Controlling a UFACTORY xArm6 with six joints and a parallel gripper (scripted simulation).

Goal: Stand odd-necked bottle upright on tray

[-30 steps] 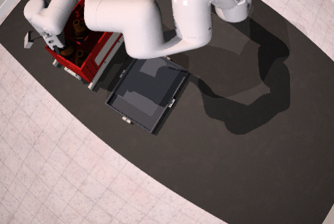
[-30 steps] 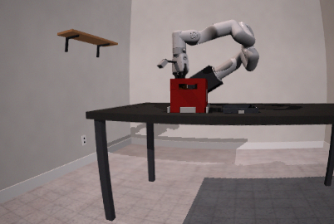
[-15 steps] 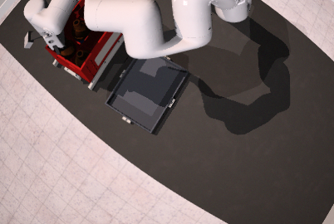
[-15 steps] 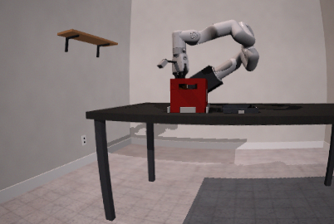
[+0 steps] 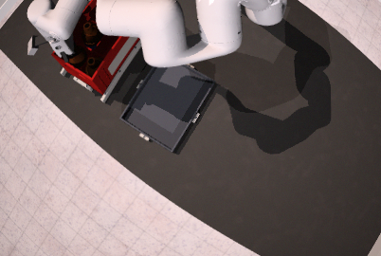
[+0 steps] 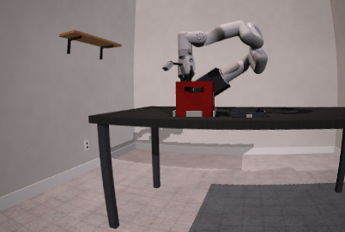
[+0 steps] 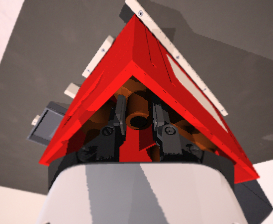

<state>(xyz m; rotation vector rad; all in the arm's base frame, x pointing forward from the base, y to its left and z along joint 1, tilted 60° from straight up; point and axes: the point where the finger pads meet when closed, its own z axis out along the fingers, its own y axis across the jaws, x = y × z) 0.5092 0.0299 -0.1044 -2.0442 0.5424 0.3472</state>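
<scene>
My gripper is now 100 mm past the red crate, 70 mm above it and 20 mm to the right of it. Also, from my hand: dark flat tray 310 mm to the left, 150 mm below, 120 mm behind.
</scene>
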